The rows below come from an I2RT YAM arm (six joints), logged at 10 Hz.
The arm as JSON. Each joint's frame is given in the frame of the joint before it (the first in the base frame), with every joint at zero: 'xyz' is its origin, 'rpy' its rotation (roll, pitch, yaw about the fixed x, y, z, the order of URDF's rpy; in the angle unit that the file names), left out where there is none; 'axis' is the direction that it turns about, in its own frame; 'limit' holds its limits. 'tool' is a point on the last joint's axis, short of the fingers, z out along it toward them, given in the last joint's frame.
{
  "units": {
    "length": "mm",
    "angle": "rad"
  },
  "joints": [
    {
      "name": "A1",
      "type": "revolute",
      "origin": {
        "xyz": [
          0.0,
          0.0,
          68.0
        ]
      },
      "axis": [
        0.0,
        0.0,
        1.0
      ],
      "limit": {
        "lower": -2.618,
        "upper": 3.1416
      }
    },
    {
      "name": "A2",
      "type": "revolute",
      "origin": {
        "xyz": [
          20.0,
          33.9,
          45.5
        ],
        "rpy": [
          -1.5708,
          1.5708,
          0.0
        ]
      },
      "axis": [
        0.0,
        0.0,
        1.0
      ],
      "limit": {
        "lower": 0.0,
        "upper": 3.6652
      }
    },
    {
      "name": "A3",
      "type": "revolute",
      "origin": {
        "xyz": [
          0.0,
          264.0,
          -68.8
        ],
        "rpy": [
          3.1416,
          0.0,
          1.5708
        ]
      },
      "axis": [
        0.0,
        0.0,
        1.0
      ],
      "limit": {
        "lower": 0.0,
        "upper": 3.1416
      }
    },
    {
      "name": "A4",
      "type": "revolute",
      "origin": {
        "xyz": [
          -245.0,
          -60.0,
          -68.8
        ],
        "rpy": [
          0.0,
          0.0,
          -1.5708
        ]
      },
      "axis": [
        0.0,
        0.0,
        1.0
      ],
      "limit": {
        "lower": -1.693,
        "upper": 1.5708
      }
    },
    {
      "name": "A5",
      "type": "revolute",
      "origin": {
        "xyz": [
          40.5,
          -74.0,
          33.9
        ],
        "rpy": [
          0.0,
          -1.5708,
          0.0
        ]
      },
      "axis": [
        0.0,
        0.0,
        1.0
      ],
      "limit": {
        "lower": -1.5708,
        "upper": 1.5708
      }
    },
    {
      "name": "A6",
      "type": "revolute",
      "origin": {
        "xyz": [
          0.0,
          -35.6,
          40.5
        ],
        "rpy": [
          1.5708,
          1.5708,
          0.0
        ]
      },
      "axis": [
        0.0,
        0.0,
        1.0
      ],
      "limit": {
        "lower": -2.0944,
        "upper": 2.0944
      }
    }
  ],
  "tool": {
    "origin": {
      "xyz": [
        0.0,
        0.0,
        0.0
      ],
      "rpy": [
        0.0,
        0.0,
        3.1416
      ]
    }
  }
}
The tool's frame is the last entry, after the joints.
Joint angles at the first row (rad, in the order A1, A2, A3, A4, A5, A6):
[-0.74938, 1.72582, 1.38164, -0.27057, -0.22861, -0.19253]
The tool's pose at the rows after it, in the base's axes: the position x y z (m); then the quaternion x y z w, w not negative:
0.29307, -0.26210, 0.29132, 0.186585, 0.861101, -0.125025, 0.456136
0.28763, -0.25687, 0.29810, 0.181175, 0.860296, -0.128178, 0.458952
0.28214, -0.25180, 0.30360, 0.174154, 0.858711, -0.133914, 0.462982
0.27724, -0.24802, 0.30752, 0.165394, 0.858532, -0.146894, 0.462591
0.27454, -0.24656, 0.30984, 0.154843, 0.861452, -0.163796, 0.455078
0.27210, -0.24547, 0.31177, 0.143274, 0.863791, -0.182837, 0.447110
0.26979, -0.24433, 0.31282, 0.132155, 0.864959, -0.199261, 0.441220
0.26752, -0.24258, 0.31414, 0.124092, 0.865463, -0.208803, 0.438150
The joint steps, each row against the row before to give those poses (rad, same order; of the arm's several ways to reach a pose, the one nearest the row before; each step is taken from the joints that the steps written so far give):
[-0.00034, -0.03240, -0.01806, -0.00204, 0.00542, -0.01269]
[0.00014, -0.03214, -0.01168, -0.01237, -0.00192, -0.00932]
[-0.00013, -0.03218, -0.01745, -0.00194, -0.00048, -0.01294]
[-0.00040, -0.02639, -0.01542, -0.00119, 0.01210, -0.02520]
[-0.00002, -0.01187, -0.00225, -0.01070, 0.02196, -0.03716]
[0.00000, -0.01061, -0.00332, -0.00584, 0.02472, -0.04034]
[-0.00018, -0.01075, -0.00803, 0.00173, 0.01919, -0.03578]
[0.00018, -0.01187, -0.00780, -0.00034, 0.00946, -0.02310]

